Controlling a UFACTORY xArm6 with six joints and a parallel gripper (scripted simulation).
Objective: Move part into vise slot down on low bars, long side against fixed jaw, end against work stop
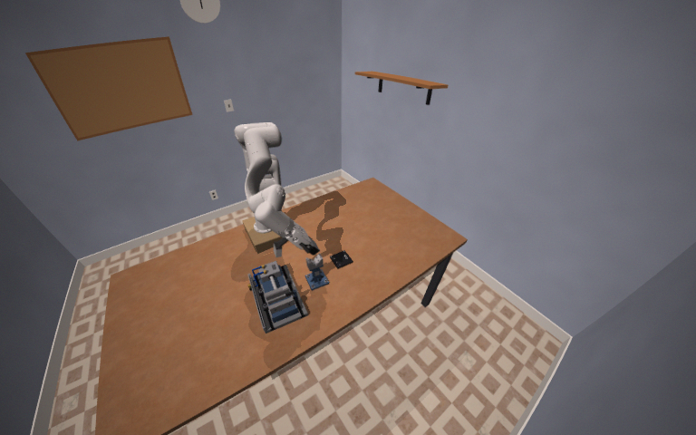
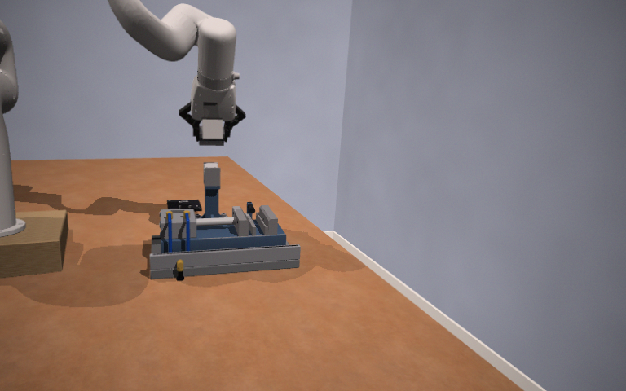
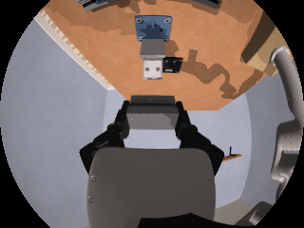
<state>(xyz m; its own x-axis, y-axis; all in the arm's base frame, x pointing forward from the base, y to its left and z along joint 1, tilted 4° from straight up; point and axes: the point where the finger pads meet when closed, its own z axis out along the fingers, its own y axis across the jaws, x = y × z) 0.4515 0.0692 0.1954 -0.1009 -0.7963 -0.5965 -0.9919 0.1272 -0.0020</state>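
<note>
My hand is 1 cm above the part. Round my hand: white cylinder rod (19 cm to the right, 17 cm below, 3 cm behind); then post (19 cm below, 1 cm to the left); then black work stop (15 cm to the right, 15 cm below, 6 cm ahead).
</note>
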